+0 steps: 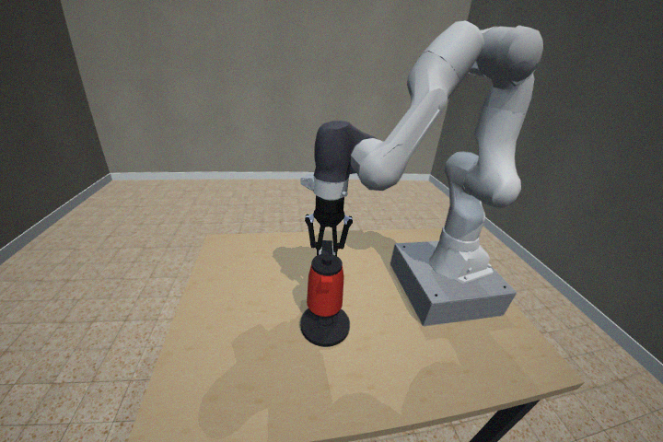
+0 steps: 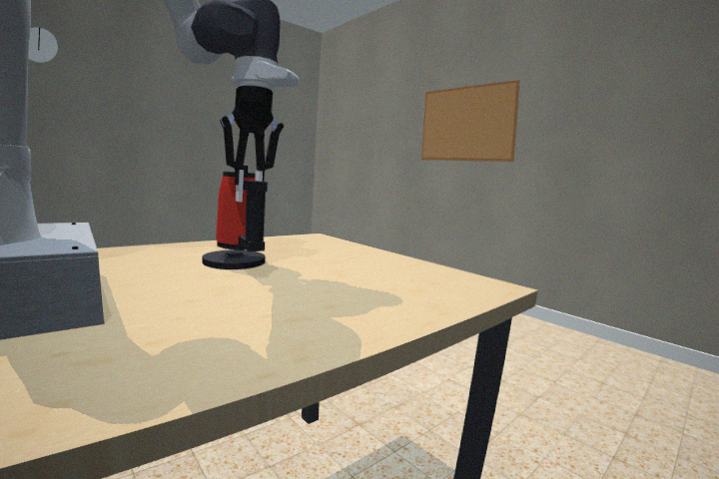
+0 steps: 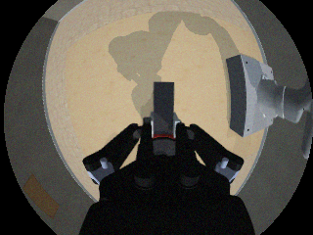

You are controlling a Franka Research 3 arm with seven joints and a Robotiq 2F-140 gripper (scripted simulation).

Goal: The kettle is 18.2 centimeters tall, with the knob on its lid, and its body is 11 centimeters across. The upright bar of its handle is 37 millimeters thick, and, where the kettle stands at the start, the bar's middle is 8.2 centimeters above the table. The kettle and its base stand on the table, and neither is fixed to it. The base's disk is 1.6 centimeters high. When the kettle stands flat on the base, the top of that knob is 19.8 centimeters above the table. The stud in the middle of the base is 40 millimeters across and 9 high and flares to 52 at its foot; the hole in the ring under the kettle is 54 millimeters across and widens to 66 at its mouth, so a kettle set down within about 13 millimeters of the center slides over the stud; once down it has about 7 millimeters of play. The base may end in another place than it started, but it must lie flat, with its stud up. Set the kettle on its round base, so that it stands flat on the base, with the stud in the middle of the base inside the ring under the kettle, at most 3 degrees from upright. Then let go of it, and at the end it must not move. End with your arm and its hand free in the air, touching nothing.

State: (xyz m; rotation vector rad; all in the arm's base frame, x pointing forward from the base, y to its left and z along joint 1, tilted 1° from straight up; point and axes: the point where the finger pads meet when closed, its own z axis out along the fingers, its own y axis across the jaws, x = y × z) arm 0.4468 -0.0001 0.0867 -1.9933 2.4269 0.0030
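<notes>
My hand is 5 cm above the red kettle and 3 cm to the right of it. Round my hand: round black base 17 cm below, 10 cm to the left, 1 cm ahead.
</notes>
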